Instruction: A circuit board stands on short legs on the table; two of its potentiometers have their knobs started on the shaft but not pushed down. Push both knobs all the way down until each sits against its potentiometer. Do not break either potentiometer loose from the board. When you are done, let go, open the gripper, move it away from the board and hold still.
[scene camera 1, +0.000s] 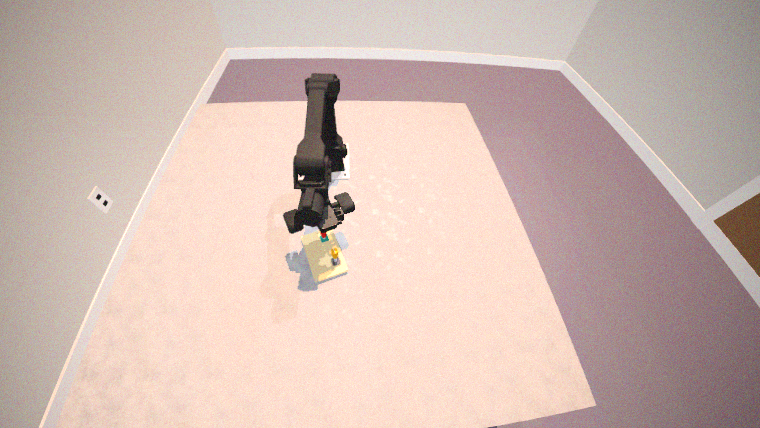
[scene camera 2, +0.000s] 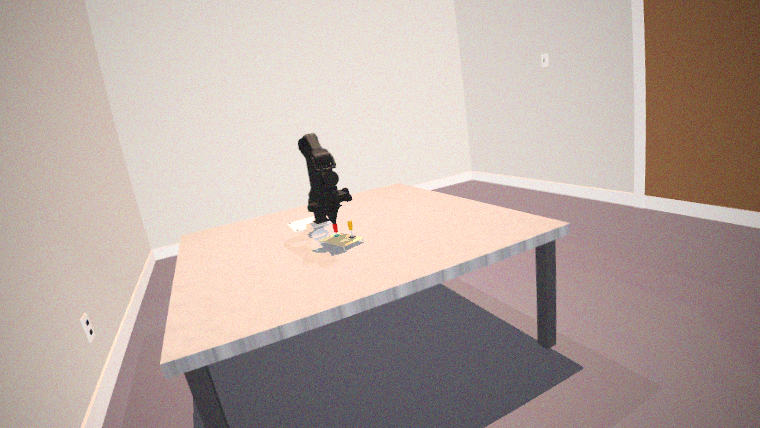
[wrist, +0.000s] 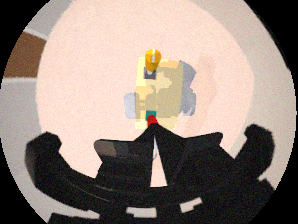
Labels:
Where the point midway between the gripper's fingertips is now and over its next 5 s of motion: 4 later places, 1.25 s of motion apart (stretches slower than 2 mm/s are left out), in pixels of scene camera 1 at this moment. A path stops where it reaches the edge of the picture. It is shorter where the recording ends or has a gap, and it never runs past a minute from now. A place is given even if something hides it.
My gripper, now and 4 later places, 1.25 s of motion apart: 322, 229; 322, 230; 317, 233; 322, 239; 330, 244

